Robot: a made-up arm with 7 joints.
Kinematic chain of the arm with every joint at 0, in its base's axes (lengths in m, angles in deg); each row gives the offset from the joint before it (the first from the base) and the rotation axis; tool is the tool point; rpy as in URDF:
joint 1: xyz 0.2 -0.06 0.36 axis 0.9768 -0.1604 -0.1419
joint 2: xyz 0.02 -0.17 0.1 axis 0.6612 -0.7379 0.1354
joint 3: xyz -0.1 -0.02 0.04 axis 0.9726 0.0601 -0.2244
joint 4: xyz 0.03 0.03 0 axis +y
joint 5: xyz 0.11 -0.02 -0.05 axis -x
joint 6: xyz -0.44 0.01 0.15 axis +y
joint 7: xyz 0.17 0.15 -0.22 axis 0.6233 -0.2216 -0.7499
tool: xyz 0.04 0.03 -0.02 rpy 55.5 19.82 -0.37
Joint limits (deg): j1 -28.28..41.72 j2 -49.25..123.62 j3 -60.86..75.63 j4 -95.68..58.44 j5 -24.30..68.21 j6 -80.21..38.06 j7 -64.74..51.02
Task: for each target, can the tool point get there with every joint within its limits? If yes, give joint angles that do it. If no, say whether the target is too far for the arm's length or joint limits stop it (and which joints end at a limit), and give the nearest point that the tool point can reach.
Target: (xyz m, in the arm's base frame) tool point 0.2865 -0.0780 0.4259
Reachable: yes | joints -10.17 63.93 -45.04 -69.22 18.90 -15.79 38.45
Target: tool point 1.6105 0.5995 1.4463
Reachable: no: too far | nearest point 0.5649 0.0070 0.6968 | short by 1.416 m
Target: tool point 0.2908 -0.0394 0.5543
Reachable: yes | joints -18.83 54.56 0.65 -71.45 52.54 -32.49 -48.39
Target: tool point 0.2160 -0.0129 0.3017
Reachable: yes | joints 30.53 64.36 -2.53 5.39 59.30 -18.78 -44.22
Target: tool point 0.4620 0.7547 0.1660
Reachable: no: joint limits stop it (at a limit: joint 1, joint 2, joint 6, joint 7) | nearest point 0.3203 0.2552 0.2217 | short by 0.522 m
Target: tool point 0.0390 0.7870 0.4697
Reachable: no: joint limits stop it (at a limit: joint 1, joint 2, joint 3, joint 6, joint 7) | nearest point 0.0930 0.3206 0.5274 | short by 0.473 m
